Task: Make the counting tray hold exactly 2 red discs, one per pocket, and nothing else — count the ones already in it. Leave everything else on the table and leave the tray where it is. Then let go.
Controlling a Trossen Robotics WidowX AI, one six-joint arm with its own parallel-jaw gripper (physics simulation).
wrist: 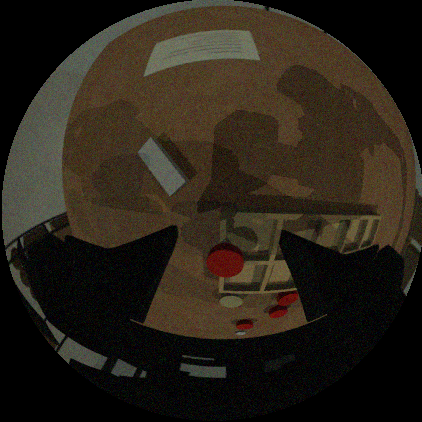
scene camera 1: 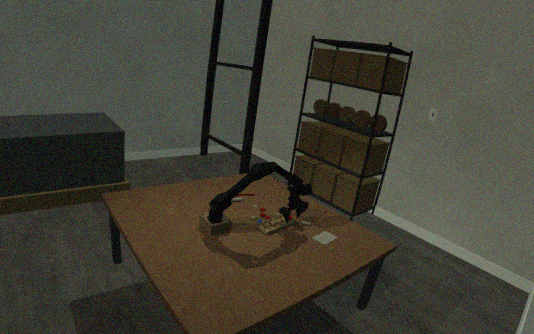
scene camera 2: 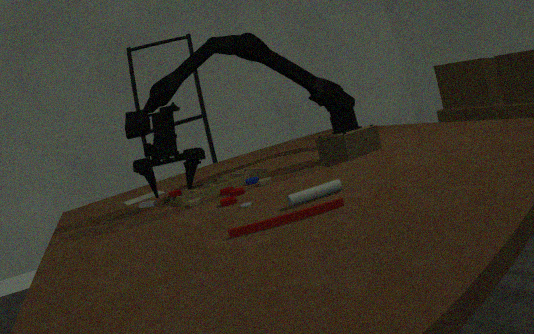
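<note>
The wooden counting tray (scene camera 1: 270, 230) (wrist: 250, 291) has two rows of pockets. A red disc (scene camera 1: 290, 218) (scene camera 2: 174, 193) (wrist: 225, 261) overlaps the tray's left end wall in the wrist view; whether it rests on that wall is unclear. My gripper (scene camera 1: 293, 217) (scene camera 2: 174, 192) (wrist: 229, 233) is open and empty, pointing down low over that end of the tray, with the disc near the gap between its fingers. No red disc shows in the visible pockets; the right finger hides some. Several more red discs, such as one (scene camera 2: 228, 201) (wrist: 244, 325), lie beside the tray.
A pale disc (wrist: 231, 301) and a blue piece (scene camera 1: 259, 221) (scene camera 2: 252, 180) lie by the tray. A white block (scene camera 1: 306, 223) (wrist: 162, 167) and a paper sheet (scene camera 1: 325, 237) (wrist: 202, 47) lie beyond its end. A white cylinder (scene camera 2: 315, 192) and red bar (scene camera 2: 286, 218) lie farther off.
</note>
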